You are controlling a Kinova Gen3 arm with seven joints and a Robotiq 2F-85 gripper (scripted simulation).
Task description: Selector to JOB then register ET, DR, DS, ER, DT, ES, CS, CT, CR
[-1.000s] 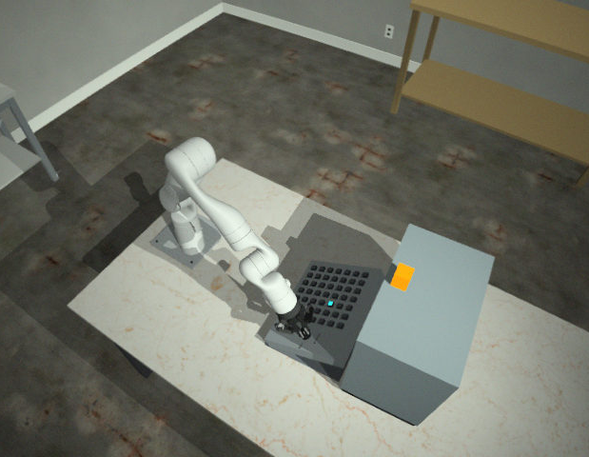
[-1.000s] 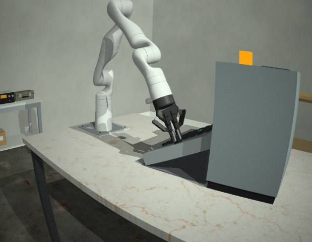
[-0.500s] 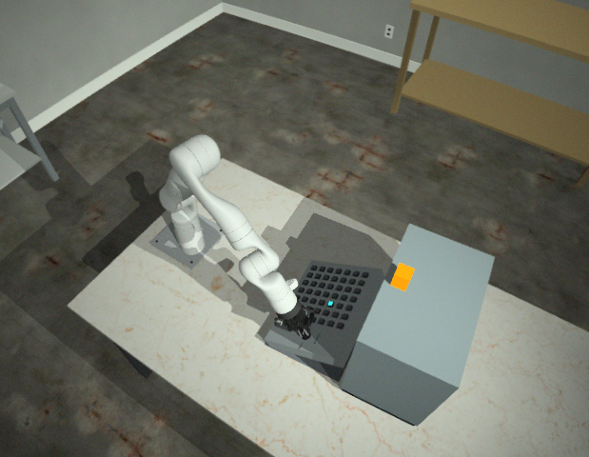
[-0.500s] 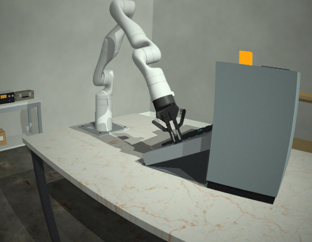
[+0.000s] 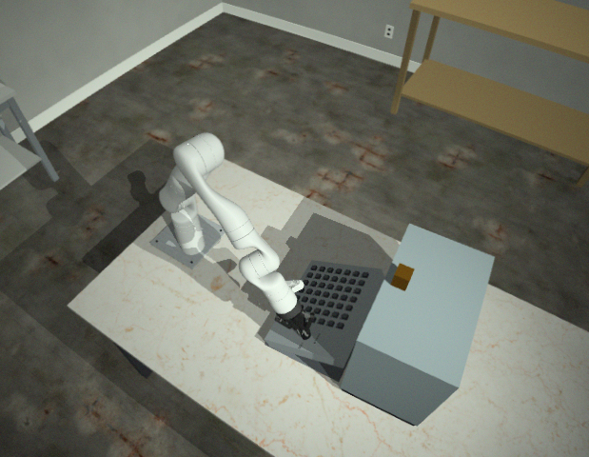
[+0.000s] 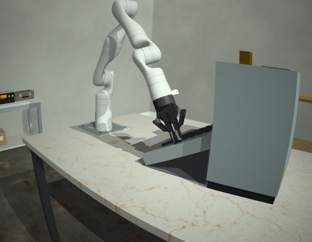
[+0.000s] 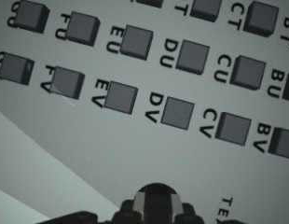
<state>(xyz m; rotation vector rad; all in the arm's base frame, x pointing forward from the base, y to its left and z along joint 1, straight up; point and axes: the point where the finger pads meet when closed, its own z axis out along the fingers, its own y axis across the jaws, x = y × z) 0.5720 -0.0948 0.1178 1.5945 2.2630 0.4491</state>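
Right now the black selector knob is 10 mm below my hand and 10 mm ahead of it. Also, from my hand: sloped grey keypad: 110 mm to the left, 60 mm below, 20 mm ahead.
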